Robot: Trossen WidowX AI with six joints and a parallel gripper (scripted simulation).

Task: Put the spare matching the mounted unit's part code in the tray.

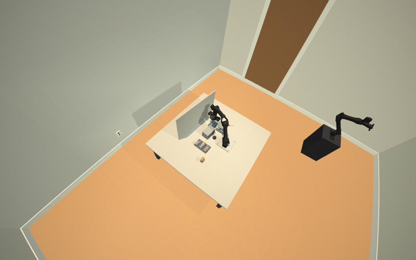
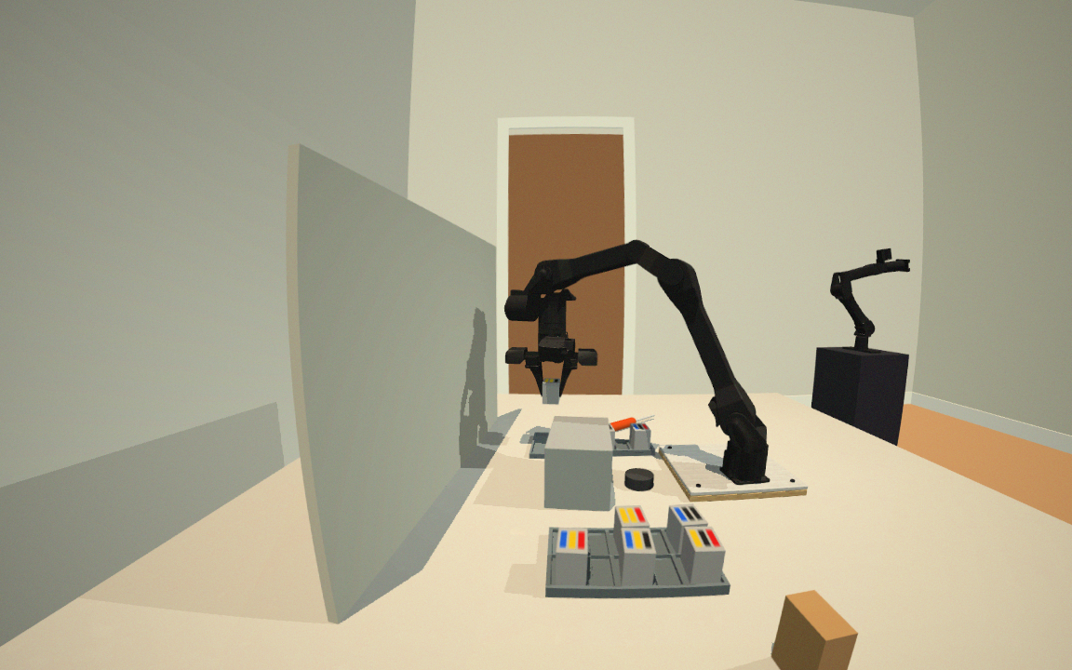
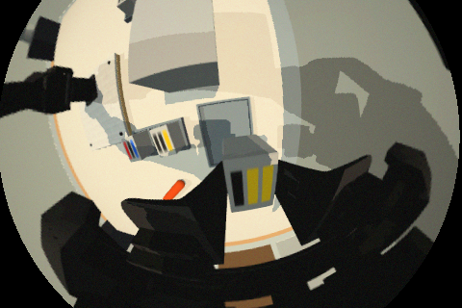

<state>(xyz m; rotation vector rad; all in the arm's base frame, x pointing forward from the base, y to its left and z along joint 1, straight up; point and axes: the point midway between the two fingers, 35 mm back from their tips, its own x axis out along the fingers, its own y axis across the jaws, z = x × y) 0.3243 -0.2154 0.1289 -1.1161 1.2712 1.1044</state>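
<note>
Right now the grey tray is 11 cm below my gripper tip and 1 cm behind it. The rest, counted from my gripper tip: black puck (19 cm to the left, 14 cm behind, 10 cm below); tall grey panel (19 cm ahead, 15 cm to the left, 11 cm above); mounted unit (19 cm to the left, 6 cm below, 4 cm behind).
</note>
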